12 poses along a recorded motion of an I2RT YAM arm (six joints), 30 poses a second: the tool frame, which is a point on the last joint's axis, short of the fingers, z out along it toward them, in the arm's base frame.
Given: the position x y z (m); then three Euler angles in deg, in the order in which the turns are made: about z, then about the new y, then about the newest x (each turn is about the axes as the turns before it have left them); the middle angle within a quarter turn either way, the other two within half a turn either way.
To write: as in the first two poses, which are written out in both.
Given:
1: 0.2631, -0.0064, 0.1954, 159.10, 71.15, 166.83
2: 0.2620, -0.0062, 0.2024, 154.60, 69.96, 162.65
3: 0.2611, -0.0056, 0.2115, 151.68, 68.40, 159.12
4: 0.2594, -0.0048, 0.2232, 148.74, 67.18, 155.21
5: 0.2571, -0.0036, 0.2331, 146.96, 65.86, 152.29
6: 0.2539, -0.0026, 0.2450, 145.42, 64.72, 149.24
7: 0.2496, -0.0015, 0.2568, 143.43, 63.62, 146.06
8: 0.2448, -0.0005, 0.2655, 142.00, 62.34, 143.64
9: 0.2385, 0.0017, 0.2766, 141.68, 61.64, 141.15
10: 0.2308, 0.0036, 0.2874, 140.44, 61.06, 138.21
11: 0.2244, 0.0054, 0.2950, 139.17, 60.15, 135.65
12: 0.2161, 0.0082, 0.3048, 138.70, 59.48, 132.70
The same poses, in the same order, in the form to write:
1: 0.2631, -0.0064, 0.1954, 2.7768, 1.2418, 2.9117
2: 0.2620, -0.0062, 0.2024, 2.6983, 1.2210, 2.8388
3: 0.2611, -0.0056, 0.2115, 2.6473, 1.1938, 2.7772
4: 0.2594, -0.0048, 0.2232, 2.5960, 1.1725, 2.7089
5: 0.2571, -0.0036, 0.2331, 2.5649, 1.1495, 2.6580
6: 0.2539, -0.0026, 0.2450, 2.5381, 1.1296, 2.6047
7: 0.2496, -0.0015, 0.2568, 2.5033, 1.1104, 2.5492
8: 0.2448, -0.0005, 0.2655, 2.4784, 1.0880, 2.5070
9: 0.2385, 0.0017, 0.2766, 2.4728, 1.0758, 2.4635
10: 0.2308, 0.0036, 0.2874, 2.4511, 1.0657, 2.4122
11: 0.2244, 0.0054, 0.2950, 2.4290, 1.0498, 2.3675
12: 0.2161, 0.0082, 0.3048, 2.4208, 1.0381, 2.3161
